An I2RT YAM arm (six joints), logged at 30 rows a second.
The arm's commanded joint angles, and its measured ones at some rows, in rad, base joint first. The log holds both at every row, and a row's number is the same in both.
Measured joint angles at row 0:
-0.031 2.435 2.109 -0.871 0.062 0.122
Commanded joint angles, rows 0 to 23:
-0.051 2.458 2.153 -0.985 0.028 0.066
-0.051 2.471 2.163 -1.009 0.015 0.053
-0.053 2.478 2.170 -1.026 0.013 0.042
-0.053 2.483 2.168 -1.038 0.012 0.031
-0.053 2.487 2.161 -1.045 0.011 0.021
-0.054 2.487 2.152 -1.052 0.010 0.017
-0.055 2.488 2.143 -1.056 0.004 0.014
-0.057 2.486 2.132 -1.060 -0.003 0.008
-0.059 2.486 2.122 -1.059 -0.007 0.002
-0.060 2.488 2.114 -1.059 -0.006 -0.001
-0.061 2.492 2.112 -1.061 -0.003 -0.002
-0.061 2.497 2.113 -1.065 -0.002 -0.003
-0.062 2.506 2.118 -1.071 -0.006 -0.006
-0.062 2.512 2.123 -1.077 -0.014 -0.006
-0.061 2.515 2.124 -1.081 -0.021 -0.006
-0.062 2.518 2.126 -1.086 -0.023 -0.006
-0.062 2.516 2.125 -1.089 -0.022 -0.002
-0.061 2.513 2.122 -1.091 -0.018 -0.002
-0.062 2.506 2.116 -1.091 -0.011 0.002
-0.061 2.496 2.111 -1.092 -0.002 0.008
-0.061 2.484 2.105 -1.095 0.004 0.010
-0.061 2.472 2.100 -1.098 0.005 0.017
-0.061 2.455 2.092 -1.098 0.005 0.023
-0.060 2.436 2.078 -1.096 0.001 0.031
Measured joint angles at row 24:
-0.058 2.449 2.131 -1.013 -0.003 0.010
